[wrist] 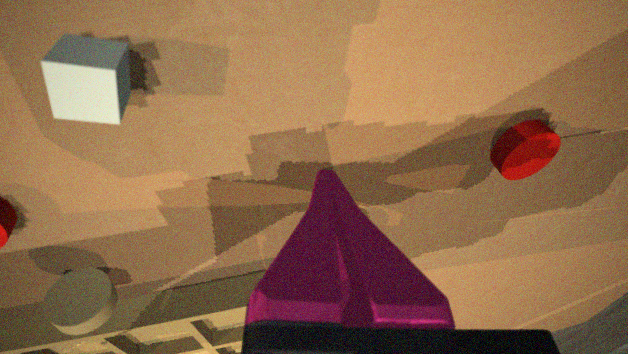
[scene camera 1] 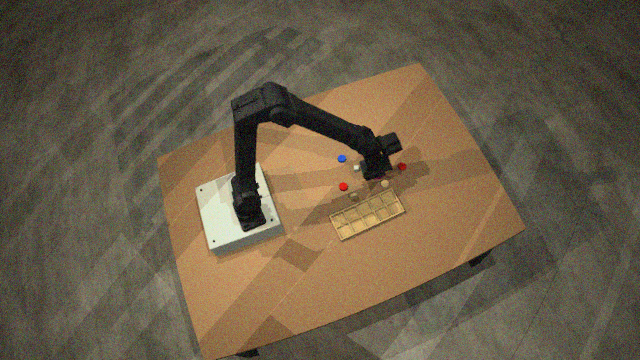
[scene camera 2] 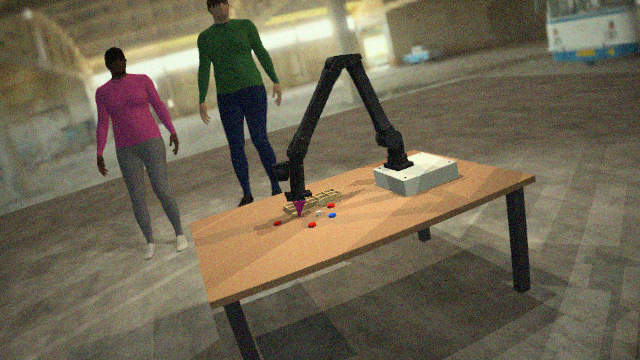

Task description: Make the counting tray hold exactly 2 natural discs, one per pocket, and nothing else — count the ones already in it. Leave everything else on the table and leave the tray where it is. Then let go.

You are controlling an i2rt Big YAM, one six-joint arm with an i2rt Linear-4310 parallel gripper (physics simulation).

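Note:
My gripper (scene camera 1: 378, 178) (scene camera 2: 300, 215) (wrist: 324, 180) is shut with nothing between its magenta fingers, pointing down above the table beside the tray. The wooden counting tray (scene camera 1: 372, 226) (wrist: 172, 322) has two rows of pockets; I see no disc in the pockets that show. One natural disc (scene camera 1: 354, 196) (wrist: 80, 300) lies near the tray's long side. Another natural disc (scene camera 1: 385, 183) lies by the same side, close to the gripper; in the wrist view the fingers hide it mostly or fully. In scene camera 2 the gripper partly covers the tray (scene camera 2: 327, 195), and its pockets are too small to read.
Red discs (scene camera 1: 343, 186) (scene camera 1: 402, 166) (scene camera 2: 312, 224) (wrist: 525, 150), a blue disc (scene camera 1: 342, 158) (scene camera 2: 332, 215) and a white cube (scene camera 1: 356, 168) (scene camera 2: 319, 213) (wrist: 85, 92) lie around the gripper. The arm's white base block (scene camera 1: 220, 220) (scene camera 2: 430, 175) stands at the table's other end.

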